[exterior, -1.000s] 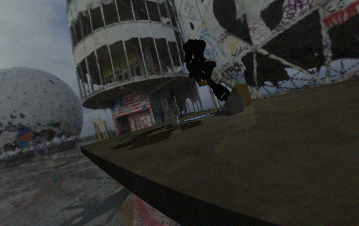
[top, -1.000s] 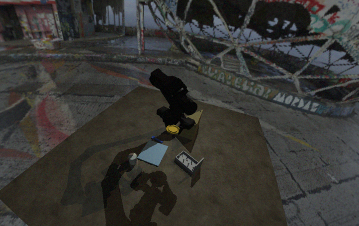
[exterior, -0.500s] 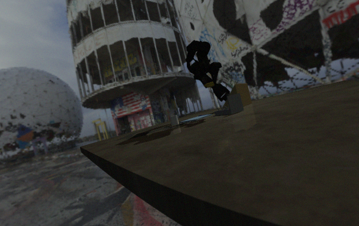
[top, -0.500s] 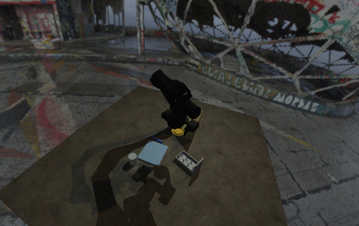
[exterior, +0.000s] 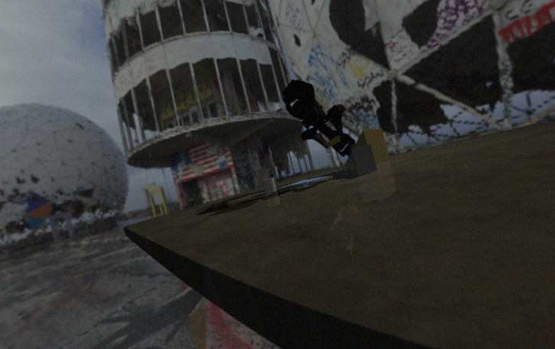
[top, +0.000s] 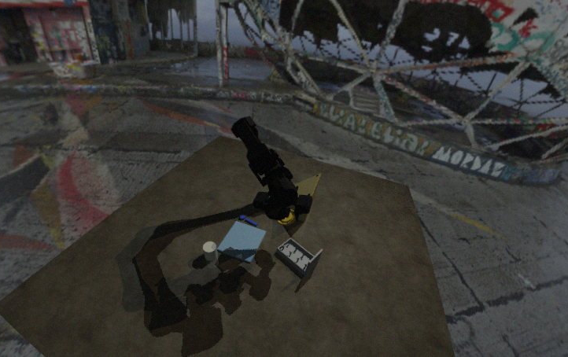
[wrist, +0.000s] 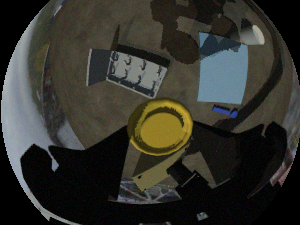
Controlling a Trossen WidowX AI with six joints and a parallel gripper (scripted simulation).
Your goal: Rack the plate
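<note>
The grey dish rack lies 6 cm ahead of my gripper tip, 6 cm to the left of it and 9 cm below it. The rest, counted from my gripper tip: blue spoon (5 cm behind, 16 cm to the right, 11 cm below); yellow plate (1 cm above); light blue mat (5 cm ahead, 14 cm to the right, 11 cm below).
</note>
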